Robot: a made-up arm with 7 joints. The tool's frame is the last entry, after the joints.
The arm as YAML. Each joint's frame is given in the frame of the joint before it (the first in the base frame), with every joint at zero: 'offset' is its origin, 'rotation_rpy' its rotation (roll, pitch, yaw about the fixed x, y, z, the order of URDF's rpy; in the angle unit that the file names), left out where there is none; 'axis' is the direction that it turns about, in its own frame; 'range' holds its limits. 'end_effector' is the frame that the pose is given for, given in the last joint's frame.
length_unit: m
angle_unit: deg
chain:
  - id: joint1
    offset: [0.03, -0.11, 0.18]
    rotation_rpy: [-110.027, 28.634, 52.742]
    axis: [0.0, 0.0, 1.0]
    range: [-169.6, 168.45]
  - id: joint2
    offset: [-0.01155, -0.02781, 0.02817]
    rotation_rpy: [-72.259, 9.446, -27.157]
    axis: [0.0, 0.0, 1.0]
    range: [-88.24, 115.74]
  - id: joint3
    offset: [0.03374, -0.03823, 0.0]
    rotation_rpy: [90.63, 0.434, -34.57]
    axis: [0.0, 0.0, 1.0]
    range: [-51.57, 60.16]
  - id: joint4
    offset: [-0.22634, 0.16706, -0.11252]
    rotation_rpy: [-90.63, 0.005, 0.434]
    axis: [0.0, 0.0, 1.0]
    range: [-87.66, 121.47]
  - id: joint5
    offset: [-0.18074, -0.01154, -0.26]
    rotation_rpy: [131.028, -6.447, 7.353]
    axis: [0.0, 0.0, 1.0]
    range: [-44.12, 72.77]
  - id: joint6
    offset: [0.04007, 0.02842, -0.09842]
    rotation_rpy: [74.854, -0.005, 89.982]
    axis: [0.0, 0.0, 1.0]
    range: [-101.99, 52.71]
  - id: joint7
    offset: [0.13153, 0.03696, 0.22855]
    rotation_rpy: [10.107, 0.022, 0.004]
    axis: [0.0, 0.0, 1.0]
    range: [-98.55, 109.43]
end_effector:
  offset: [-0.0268, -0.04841, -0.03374]
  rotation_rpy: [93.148, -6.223, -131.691]
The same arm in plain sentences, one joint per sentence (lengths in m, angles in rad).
The arm has seven revolute joints in a row. What follows holds with every joint at zero, and every direction is one of the base frame's. Joint 1 sits 0.0300 m along +x and 0.1100 m along -y and 0.1800 m along +z from the base frame's origin and rotates about the direction (-0.847118, 0.438209, -0.300606), from -2.9601 to 2.9400 rad. Joint 2 sits 0.0300 m along -x and 0.0200 m along +y and 0.0200 m along +z from joint 1 and rotates about -z, from -1.5401 to 2.0200 rad. Joint 3 sits 0.0100 m along -x and 0.0500 m along +y from joint 2 and rotates about the direction (-0.998844, 0.046802, 0.011), from -0.9001 to 1.0500 rad. Joint 4 sits 0.1000 m along +x and 0.2300 m along -y and 0.1700 m along -z from joint 3 and rotates about -z, from -1.5300 to 2.1201 rad. Joint 5 sits 0.0200 m along -x and 0.1800 m along -y and 0.2600 m along +z from joint 4 and rotates about the direction (-0.729981, 0.204095, 0.652283), from -0.7700 to 1.2701 rad. Joint 6 sits 0.0600 m along +x and 0.0200 m along +y and 0.0900 m along -z from joint 5 and rotates about the direction (-0.0233, 0.997786, 0.062299), from -1.7801 to 0.9200 rad. Joint 7 sits 0.1200 m along -x and 0.2300 m along +y and 0.0600 m along -z from joint 6 and rotates about the direction (0.108401, 0.992607, -0.0546), from -1.7200 to 1.9099 rad. The tool frame, which is the frame that the pose is given for, sits 0.0500 m along +x and 0.0400 m along -y and 0.0100 m along -z from joint 7; its axes are the base frame's turned by roll 0.0000, pitch 0.0000 and yaw 0.0000 rad (as in URDF: about the fixed x, then y, then z).
